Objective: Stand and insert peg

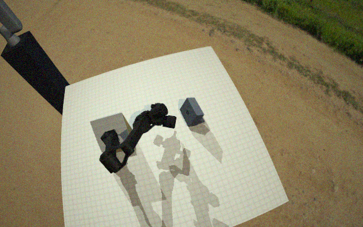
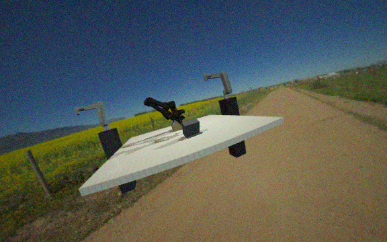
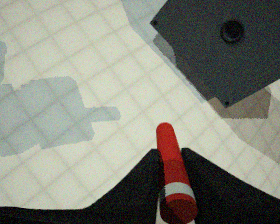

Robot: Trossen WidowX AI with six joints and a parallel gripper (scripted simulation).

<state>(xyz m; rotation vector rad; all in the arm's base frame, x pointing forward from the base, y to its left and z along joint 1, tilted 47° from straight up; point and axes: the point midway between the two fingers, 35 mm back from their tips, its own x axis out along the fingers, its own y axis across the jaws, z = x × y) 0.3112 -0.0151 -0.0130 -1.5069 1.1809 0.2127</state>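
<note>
The sloped panel block is 15 cm ahead of my gripper tip, 4 cm to the left of it and 3 cm below it. Round my gripper tip: red peg 1 cm behind, 1 cm above.
</note>
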